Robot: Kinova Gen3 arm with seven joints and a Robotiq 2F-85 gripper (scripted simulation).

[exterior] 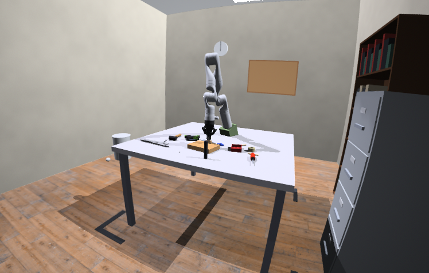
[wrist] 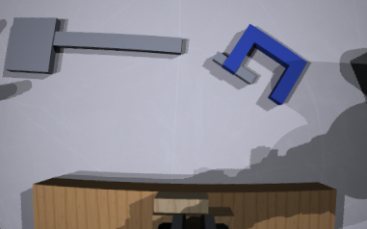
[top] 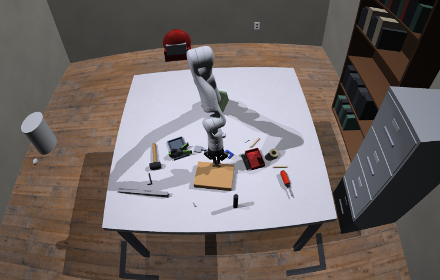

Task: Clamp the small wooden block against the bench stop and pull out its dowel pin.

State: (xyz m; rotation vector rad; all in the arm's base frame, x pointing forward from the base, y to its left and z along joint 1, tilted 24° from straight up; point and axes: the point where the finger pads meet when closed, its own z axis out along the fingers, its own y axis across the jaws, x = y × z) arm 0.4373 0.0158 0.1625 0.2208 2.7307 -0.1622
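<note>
The round dowel pin lies 2 cm below my hand. The rest, counted from my hand: grey t-shaped tool 13 cm behind, 7 cm to the right, 7 cm below; wooden bench board 5 cm below, 5 cm ahead, 2 cm to the right; wooden block 3 cm below.
</note>
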